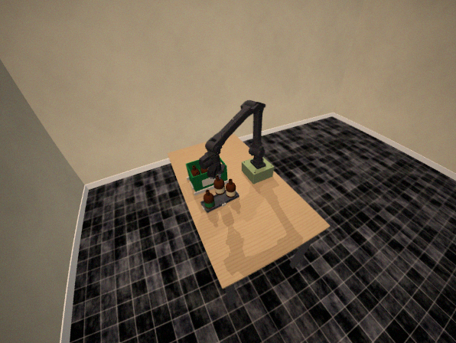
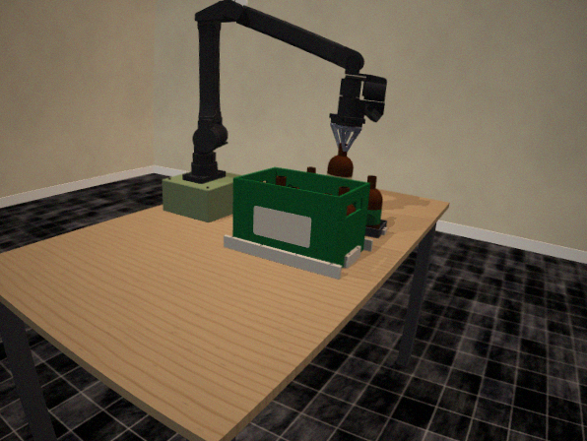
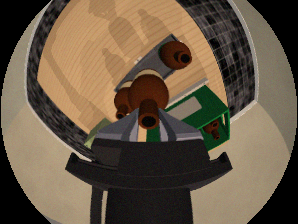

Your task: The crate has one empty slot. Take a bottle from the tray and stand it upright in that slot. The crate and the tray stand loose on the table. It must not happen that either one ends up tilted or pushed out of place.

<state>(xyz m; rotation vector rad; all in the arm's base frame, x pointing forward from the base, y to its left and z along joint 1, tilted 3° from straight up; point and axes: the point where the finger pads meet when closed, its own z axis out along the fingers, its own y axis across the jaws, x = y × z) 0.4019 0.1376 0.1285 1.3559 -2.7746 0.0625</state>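
My hand is 60 mm above the brown bottle. From my hand the other things lie so: green crate: 240 mm to the right, 150 mm below, 10 mm ahead; then dark tray: 220 mm below.
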